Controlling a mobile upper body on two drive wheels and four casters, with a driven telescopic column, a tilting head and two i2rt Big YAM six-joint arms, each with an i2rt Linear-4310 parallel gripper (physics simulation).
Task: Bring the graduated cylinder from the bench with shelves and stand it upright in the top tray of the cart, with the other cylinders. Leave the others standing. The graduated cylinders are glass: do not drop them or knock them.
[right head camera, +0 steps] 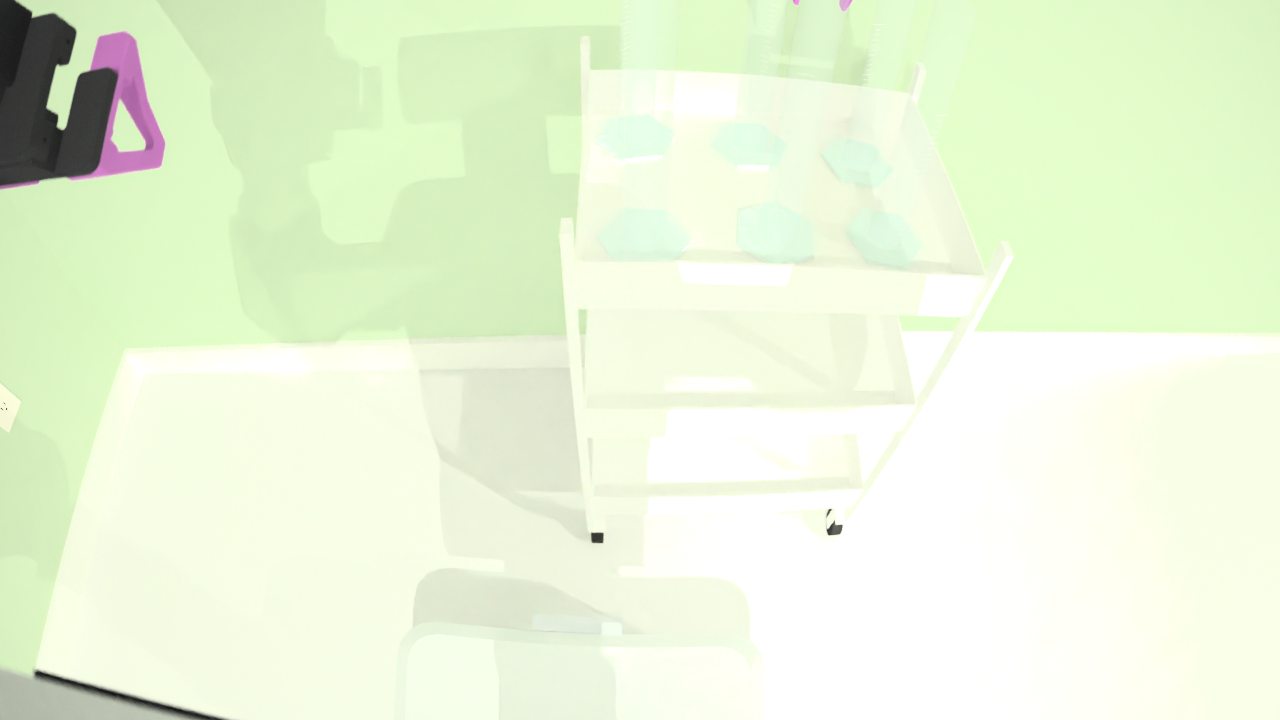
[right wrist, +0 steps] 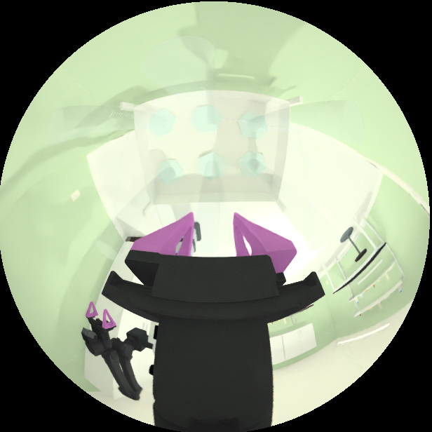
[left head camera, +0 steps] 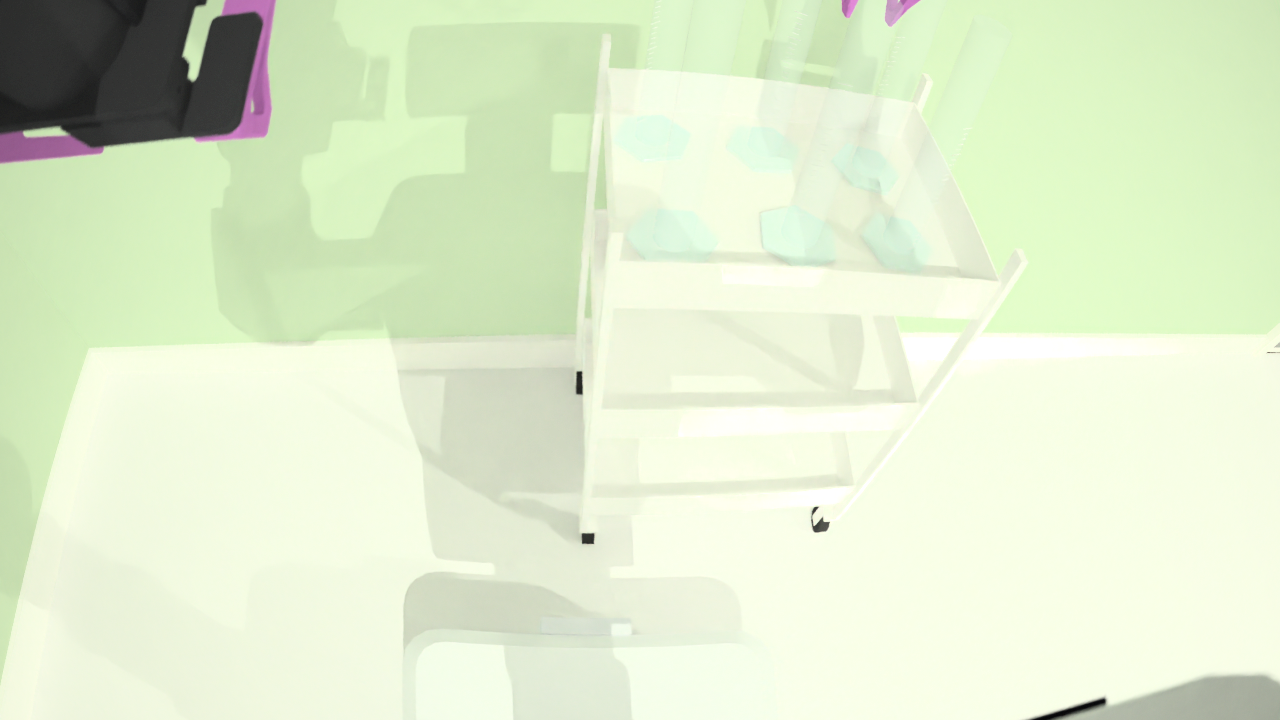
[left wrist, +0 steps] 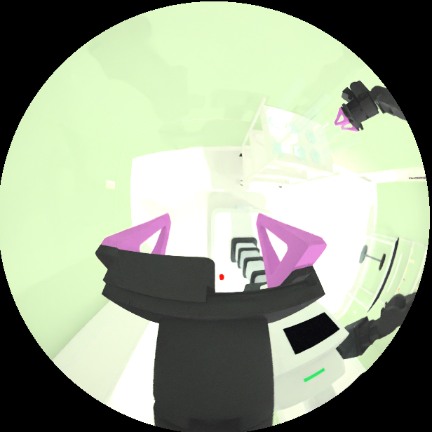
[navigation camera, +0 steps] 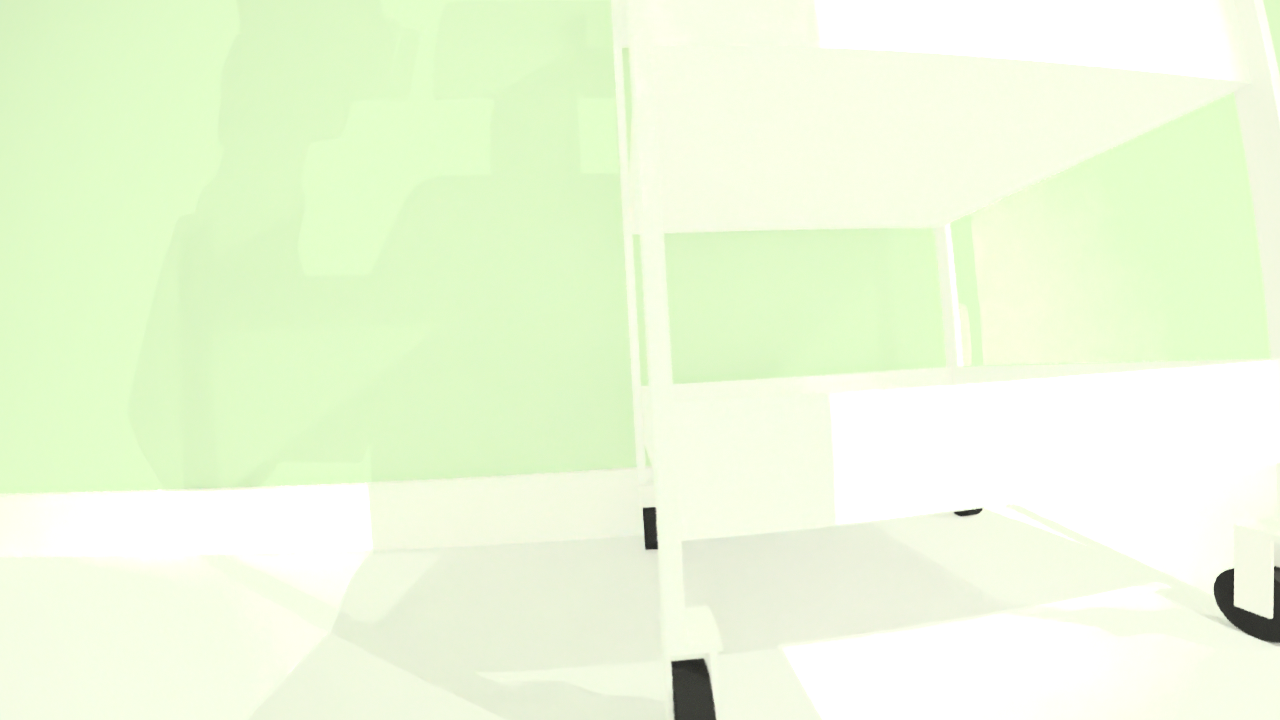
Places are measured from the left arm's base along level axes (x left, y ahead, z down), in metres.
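Pixels of known places: left gripper, between the fingertips: (right head camera: 97, 164) (left head camera: 180, 132); right gripper, between the fingertips: (right head camera: 818, 5) (left head camera: 866, 19).
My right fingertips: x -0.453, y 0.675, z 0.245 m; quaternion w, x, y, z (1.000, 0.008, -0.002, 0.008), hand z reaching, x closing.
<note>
Ahead of a thing's pixels: the offset from my right fingertips to its top centre. "*": to the spot under its first point.
The top tray of the white cart (left head camera: 805, 291) (right head camera: 662, 286) (right wrist: 215, 196) holds faint, clear graduated cylinders with pale teal bases, in two rows, all upright. My right gripper (right wrist: 213, 217) (left head camera: 870, 7) is shut on the upper part of the graduated cylinder whose base (right wrist: 211, 164) (left head camera: 796, 235) is the middle one of the row nearer the robot. It looks upright; whether its base touches the tray floor I cannot tell. Neighbouring bases @[* dx +0.155, dy -0.053, dz +0.270 m] (left head camera: 671, 234) @[* dx -0.116, dy -0.028, dz +0.282 m] (left head camera: 897, 243) stand apart on either side of it, and others @[* dx +0.163, dy +0.122, dz +0.283 m] (left head camera: 651, 137) @[* dx +0.029, dy +0.118, dz +0.284 m] (left head camera: 760, 148) @[* dx -0.110, dy +0.105, dz +0.283 m] (left head camera: 864, 167) behind. My left gripper (left wrist: 213, 217) (right wrist: 97, 304) is open and empty, away from the cart.
The cart's corner posts (left head camera: 1002, 291) (navigation camera: 657, 313) rise above the tray rim. A green wall is close behind the cart. The robot's pale base (left head camera: 586, 676) is in front of it. A shelf unit with a dark edge shows far right in both wrist views.
</note>
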